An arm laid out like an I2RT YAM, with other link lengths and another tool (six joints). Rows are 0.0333 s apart.
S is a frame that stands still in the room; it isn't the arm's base.
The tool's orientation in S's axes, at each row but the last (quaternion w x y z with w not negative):
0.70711 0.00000 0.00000 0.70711
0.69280 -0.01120 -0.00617 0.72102
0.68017 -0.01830 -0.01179 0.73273
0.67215 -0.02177 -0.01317 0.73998
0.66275 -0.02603 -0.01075 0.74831
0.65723 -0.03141 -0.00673 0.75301
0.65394 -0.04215 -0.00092 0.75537
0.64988 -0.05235 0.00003 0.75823
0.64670 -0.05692 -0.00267 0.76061
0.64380 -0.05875 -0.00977 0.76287
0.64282 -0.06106 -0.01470 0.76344
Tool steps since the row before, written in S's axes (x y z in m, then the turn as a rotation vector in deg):
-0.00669 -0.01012 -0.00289 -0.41 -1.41 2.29
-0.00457 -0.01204 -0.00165 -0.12 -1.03 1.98
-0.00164 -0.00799 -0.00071 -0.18 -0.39 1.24
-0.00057 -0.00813 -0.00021 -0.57 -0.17 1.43
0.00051 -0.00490 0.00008 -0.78 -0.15 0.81
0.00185 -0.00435 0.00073 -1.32 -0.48 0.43
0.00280 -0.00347 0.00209 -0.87 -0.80 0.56
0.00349 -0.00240 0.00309 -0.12 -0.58 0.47
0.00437 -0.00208 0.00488 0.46 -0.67 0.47
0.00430 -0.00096 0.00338 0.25 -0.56 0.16
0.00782 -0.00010 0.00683 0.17 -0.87 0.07
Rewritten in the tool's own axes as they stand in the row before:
-0.01012 0.00669 -0.00289 -1.41 0.41 2.29
-0.01184 0.00509 -0.00162 -1.04 0.11 1.98
-0.00784 0.00226 -0.00070 -0.39 0.16 1.24
-0.00803 0.00136 -0.00026 -0.14 0.51 1.45
-0.00493 0.00008 -0.00004 -0.08 0.75 0.85
-0.00458 -0.00128 0.00049 -0.31 1.35 0.49
-0.00395 -0.00238 0.00171 -0.70 0.94 0.57
-0.00313 -0.00328 0.00263 -0.59 0.18 0.44
-0.00314 -0.00434 0.00431 -0.77 -0.38 0.38
-0.00191 -0.00436 0.00286 -0.60 -0.16 0.10
-0.00191 -0.00833 0.00589 -0.89 -0.02 0.00

